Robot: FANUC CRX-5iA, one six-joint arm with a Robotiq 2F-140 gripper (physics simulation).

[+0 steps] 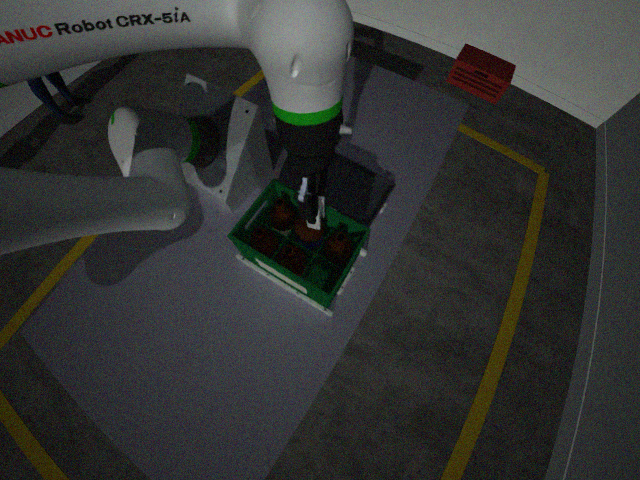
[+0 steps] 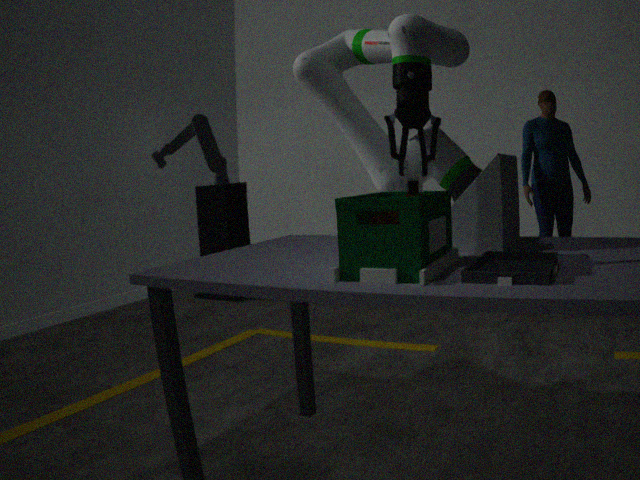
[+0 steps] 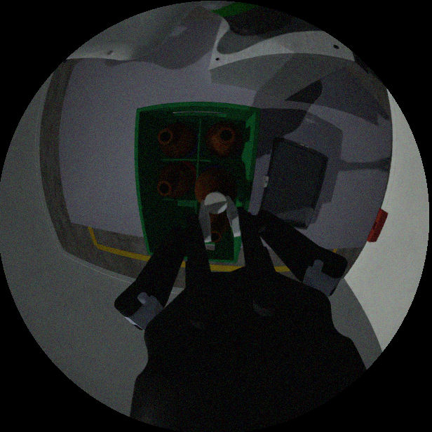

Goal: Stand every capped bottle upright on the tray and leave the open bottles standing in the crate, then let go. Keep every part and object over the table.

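Where they show: gripper, fingertip midpoint: (image 1: 316, 221) (image 2: 412, 192); arm's base, link origin: (image 1: 201, 141) (image 2: 474, 192).
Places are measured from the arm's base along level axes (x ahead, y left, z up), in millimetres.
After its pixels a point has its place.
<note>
My gripper (image 1: 311, 205) (image 2: 413, 171) (image 3: 216, 206) is shut on the neck of a capped bottle, above the green crate (image 1: 323, 298) {x 523, y -218, z -33 mm} (image 2: 382, 248) {x 544, y -118, z -87 mm} (image 3: 138, 175). The capped bottle (image 1: 308, 233) {x 424, y -109, z 5 mm} (image 3: 214, 184) is brown with a pale round cap (image 3: 216, 202). It is upright and partly raised; its lower part is hidden inside the crate. Several open brown bottles stand in the crate's other cells, among them one at the far left (image 3: 178, 140), one beside it (image 3: 217, 142) and one below (image 3: 181, 176). The black tray (image 1: 354, 186) {x 436, y 174, z -153 mm} (image 2: 509, 268) {x 407, y 141, z -153 mm} (image 3: 299, 182) lies beside the crate and holds no bottle.
White locating strips (image 1: 284, 286) {x 412, y -224, z -129 mm} (image 2: 378, 275) {x 555, y -126, z -142 mm} edge the crate's base on the grey table (image 1: 206, 351) {x 314, y -476, z -158 mm} (image 2: 258, 263) {x 364, y -534, z -158 mm} (image 3: 100, 150). A tall grey bracket (image 1: 242, 155) {x 152, y 7, z 9 mm} (image 2: 501, 206) {x 162, y 100, z -32 mm} stands behind the crate and tray. A person (image 2: 550, 149) stands beyond the table.
</note>
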